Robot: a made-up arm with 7 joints.
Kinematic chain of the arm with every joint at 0, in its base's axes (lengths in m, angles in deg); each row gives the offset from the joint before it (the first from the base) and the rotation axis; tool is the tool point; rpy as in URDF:
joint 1: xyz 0 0 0.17 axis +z
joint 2: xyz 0 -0.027 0.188 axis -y
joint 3: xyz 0 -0.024 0.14 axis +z
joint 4: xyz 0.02 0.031 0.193 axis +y
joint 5: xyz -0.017 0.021 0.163 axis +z
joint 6: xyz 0 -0.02 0.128 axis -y
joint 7: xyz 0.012 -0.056 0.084 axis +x
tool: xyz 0 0 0 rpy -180 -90 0
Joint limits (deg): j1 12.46..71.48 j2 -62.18..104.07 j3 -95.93..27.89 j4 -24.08..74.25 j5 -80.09..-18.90 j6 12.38..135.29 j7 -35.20..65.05
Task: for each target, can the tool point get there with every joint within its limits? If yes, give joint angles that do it. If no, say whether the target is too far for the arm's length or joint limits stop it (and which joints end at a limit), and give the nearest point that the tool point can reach.
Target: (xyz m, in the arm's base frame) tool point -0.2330 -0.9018 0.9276
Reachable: no: too far | nearest point -0.1556 -0.6023 0.7384 | short by 0.363 m
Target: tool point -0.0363 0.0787 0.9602
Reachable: yes | joints 41.39 -12.93 -26.62 -10.36 -51.13 100.56 36.93
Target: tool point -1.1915 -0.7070 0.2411
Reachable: no: too far | nearest point -0.6249 -0.3708 0.2967 | short by 0.661 m
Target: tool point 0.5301 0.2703 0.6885
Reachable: yes | joints 41.85 -39.72 -27.32 55.02 -31.60 48.55 -16.19
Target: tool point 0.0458 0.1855 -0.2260
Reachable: no: joint limits stop it (at a limit: joint 1, joint 2, joint 4) | nearest point -0.4413 -0.0759 0.0495 | short by 0.618 m
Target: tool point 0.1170 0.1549 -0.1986
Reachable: no: joint limits stop it (at a limit: joint 2, joint 4, joint 5, joint 6) | nearest point 0.3601 0.4767 0.2569 | short by 0.608 m
